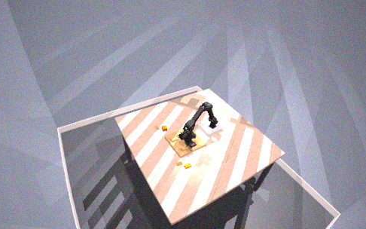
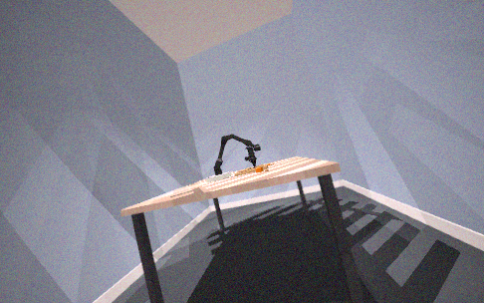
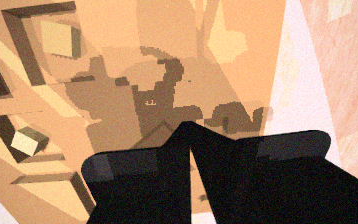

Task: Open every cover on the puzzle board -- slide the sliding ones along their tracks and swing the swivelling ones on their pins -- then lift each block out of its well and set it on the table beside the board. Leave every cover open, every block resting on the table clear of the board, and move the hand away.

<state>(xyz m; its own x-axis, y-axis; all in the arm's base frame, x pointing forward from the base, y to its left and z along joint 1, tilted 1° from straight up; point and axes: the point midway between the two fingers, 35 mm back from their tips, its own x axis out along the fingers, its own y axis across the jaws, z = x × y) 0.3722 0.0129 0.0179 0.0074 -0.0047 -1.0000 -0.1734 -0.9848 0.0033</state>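
Now: gripper tip 30 mm past the tan puzzle board and 80 mm to the left of it. Also, from my gripper tip: orange bit (150 mm ahead, 160 mm to the left, 20 mm below).
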